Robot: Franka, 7 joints.
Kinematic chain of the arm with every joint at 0, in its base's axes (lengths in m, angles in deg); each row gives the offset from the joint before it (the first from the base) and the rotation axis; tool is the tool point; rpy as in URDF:
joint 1: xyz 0 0 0.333 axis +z
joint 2: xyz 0 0 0 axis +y
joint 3: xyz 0 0 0.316 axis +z
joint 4: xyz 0.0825 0 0 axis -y
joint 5: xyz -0.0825 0 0.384 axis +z
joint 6: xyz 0 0 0 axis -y
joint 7: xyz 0.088 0 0 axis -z
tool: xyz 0 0 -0.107 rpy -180 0 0
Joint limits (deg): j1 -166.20..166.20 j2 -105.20..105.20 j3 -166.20..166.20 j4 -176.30..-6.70 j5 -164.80..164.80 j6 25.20..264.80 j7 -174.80..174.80
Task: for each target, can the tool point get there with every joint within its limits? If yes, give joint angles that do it. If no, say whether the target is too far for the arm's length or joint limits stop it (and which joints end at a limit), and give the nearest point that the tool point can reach.
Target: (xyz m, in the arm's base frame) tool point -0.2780 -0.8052 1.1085
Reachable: no: too far | nearest point -0.2070 -0.5996 0.9105 | short by 0.294 m
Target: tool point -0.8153 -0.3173 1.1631
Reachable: no: too far | nearest point -0.5800 -0.2257 0.9235 | short by 0.348 m
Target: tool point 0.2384 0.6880 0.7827
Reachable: yes | joints 64.34 45.96 22.94 -21.89 116.13 137.56 19.95
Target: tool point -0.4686 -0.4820 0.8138
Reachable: yes | joints -114.00 59.45 -123.37 -40.72 -25.98 195.50 138.66
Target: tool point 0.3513 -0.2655 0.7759
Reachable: yes | joints -102.70 -26.95 34.57 -98.04 -100.90 206.76 -84.46
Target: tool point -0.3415 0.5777 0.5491
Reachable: yes | joints -99.83 -68.50 -74.42 -54.43 -50.14 63.75 65.01
